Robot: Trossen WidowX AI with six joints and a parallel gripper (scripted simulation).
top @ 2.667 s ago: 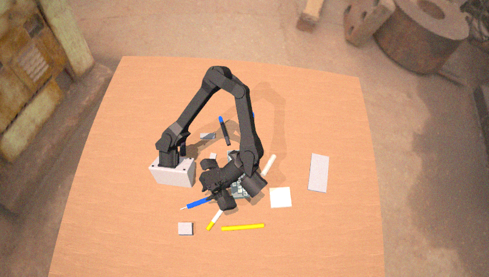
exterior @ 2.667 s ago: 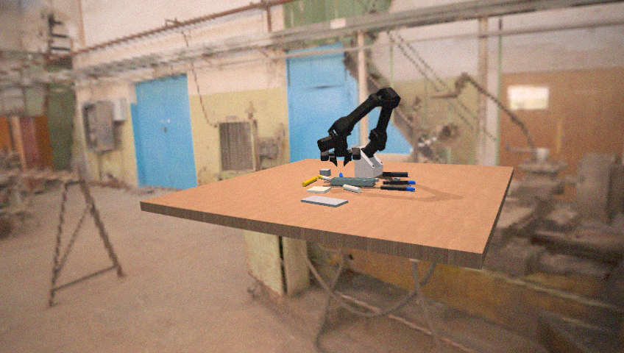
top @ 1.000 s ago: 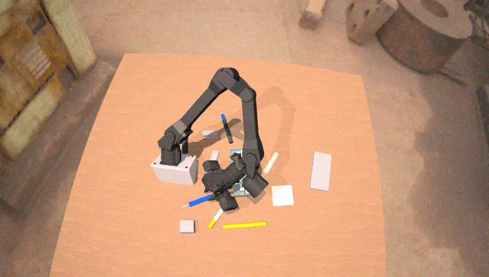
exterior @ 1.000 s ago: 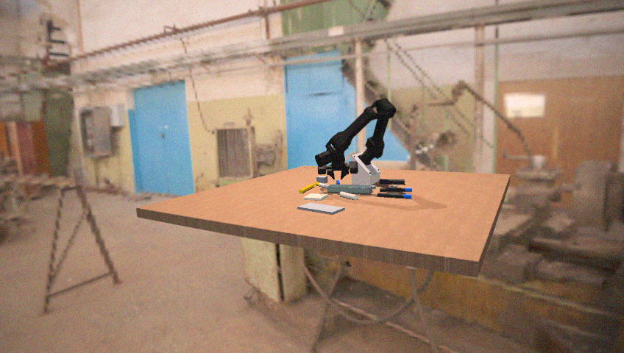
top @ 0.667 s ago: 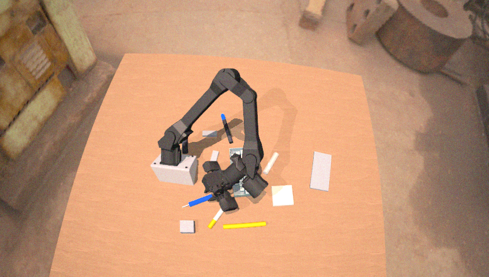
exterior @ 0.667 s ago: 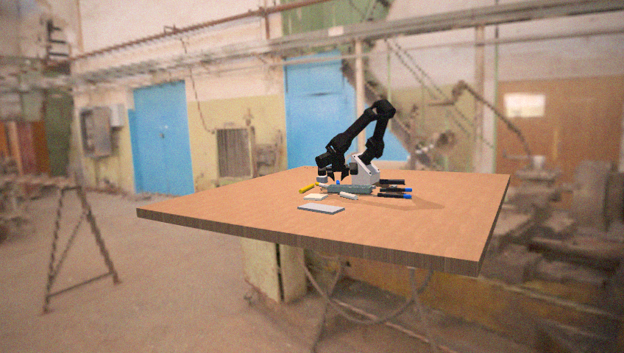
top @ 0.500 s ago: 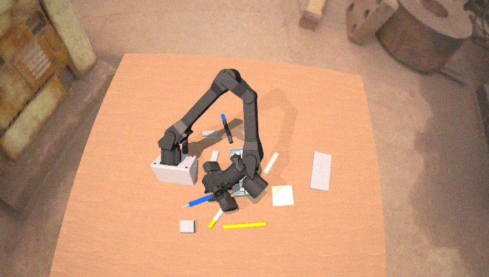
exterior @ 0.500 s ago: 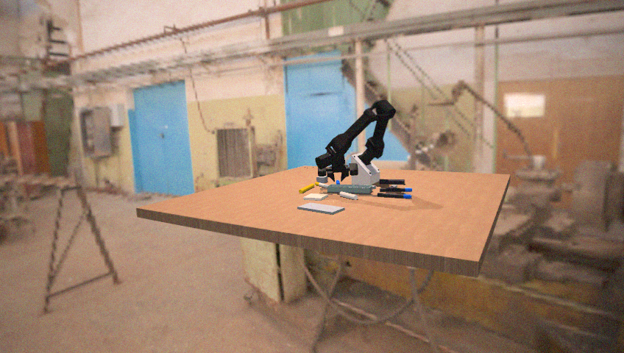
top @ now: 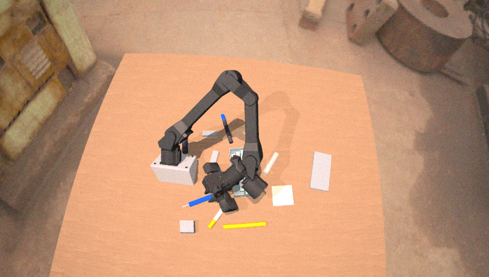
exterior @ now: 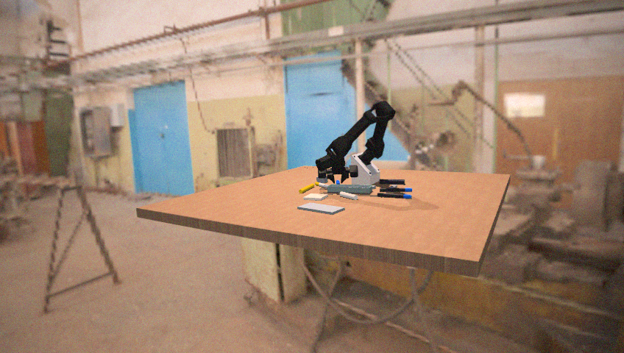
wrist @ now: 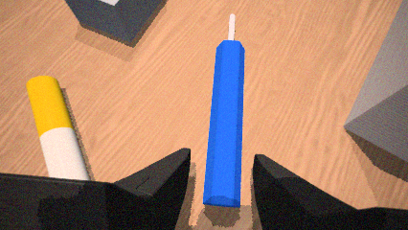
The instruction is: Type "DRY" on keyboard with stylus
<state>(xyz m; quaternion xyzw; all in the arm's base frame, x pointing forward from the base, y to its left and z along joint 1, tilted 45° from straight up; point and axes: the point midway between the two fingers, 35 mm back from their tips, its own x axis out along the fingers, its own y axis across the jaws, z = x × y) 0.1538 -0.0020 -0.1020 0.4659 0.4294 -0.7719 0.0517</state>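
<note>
My gripper tip is 5 cm past the blue stylus, 3 cm to the left of it and 1 cm above it. Also, from my gripper tip: grey cube (12 cm to the right, 6 cm behind); stylus tip (8 cm behind, 4 cm to the right, 1 cm below); yellow-tipped marker (7 cm to the right, 4 cm ahead, 1 cm below).
</note>
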